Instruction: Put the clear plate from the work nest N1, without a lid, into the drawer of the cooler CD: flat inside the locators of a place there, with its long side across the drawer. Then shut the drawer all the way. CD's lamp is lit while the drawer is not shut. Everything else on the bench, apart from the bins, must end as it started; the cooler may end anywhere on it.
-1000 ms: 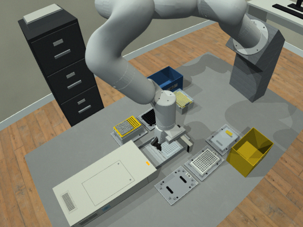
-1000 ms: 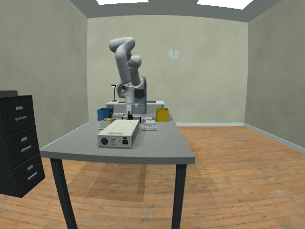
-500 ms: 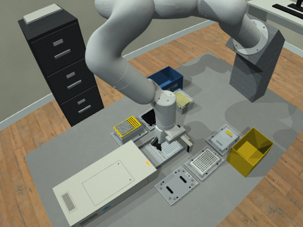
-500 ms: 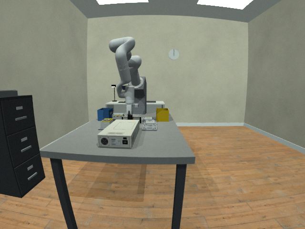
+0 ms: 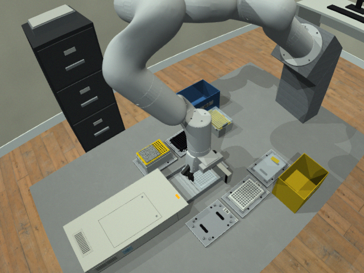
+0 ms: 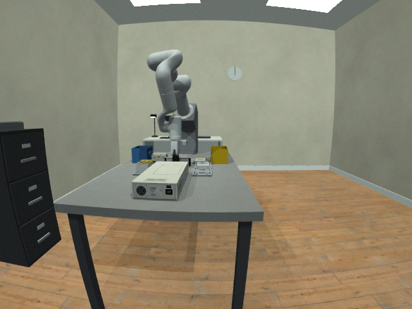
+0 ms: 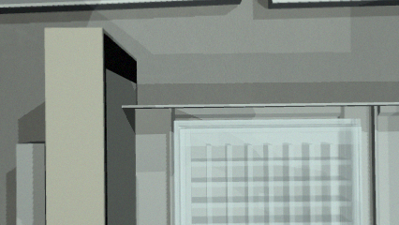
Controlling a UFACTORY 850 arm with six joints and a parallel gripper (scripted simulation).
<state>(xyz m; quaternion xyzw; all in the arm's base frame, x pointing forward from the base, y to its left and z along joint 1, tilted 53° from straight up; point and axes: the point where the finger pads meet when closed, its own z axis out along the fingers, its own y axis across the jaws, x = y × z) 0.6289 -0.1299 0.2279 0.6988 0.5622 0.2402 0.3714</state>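
Now: the drawer 30 mm ahead of my hand, 10 mm to the right of it and 10 mm below it. From my hand the other things lie so: clear plate (10 mm below); white well plate (210 mm to the left, 30 mm below, 10 mm behind); cooler CD (180 mm ahead, 70 mm to the right, 10 mm below).
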